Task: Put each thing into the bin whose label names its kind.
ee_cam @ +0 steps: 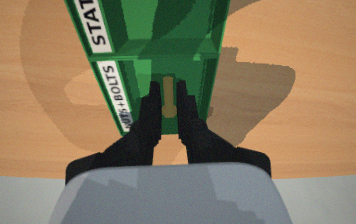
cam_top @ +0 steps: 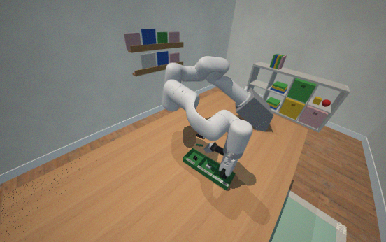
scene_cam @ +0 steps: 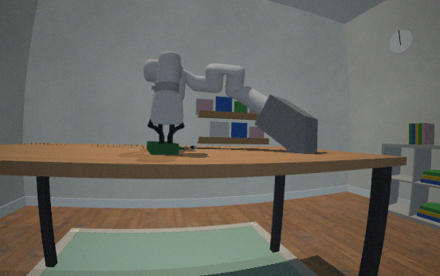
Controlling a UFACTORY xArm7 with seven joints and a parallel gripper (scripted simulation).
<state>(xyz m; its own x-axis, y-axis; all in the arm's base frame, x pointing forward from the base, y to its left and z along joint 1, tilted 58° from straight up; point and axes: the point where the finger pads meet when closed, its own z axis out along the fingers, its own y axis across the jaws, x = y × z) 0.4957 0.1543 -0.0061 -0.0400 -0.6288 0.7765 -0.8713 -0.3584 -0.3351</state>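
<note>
The yellow piece is 10 mm to the left of my hand and 20 mm below it. From my hand the other things lie so: white-grey piece (90 mm to the right, 20 mm below); black die (10 mm behind, 170 mm to the right, 20 mm below); green battery (110 mm behind, 200 mm to the right, 30 mm below).
</note>
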